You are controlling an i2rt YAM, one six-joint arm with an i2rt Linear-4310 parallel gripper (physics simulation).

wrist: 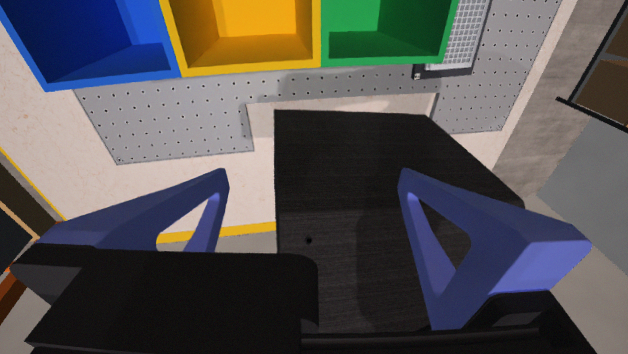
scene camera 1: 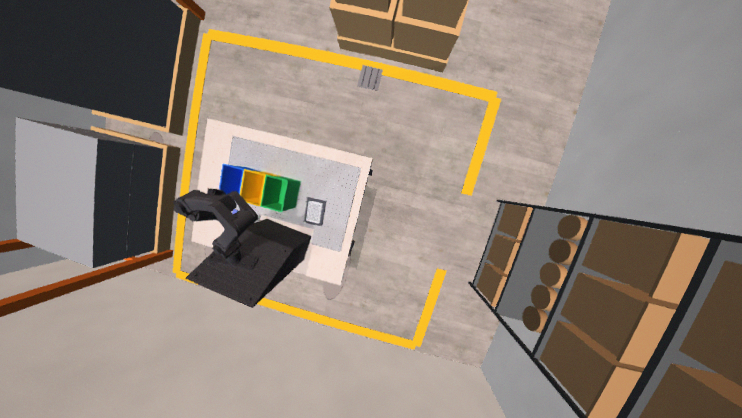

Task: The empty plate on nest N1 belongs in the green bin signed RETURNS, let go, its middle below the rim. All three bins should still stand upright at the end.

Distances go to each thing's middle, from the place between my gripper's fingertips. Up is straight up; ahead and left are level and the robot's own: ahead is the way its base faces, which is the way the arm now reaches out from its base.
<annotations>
Right now the yellow bin [scene camera 1: 252,185] is 120 mm ahead of my hand, 10 mm to the left of it and 230 mm below it. The rest, counted from my hand: blue bin [wrist: 64,52] 150 mm ahead, 130 mm to the left, 230 mm below; then green bin [scene camera 1: 279,193] 80 mm ahead, 120 mm to the right, 230 mm below.
</annotations>
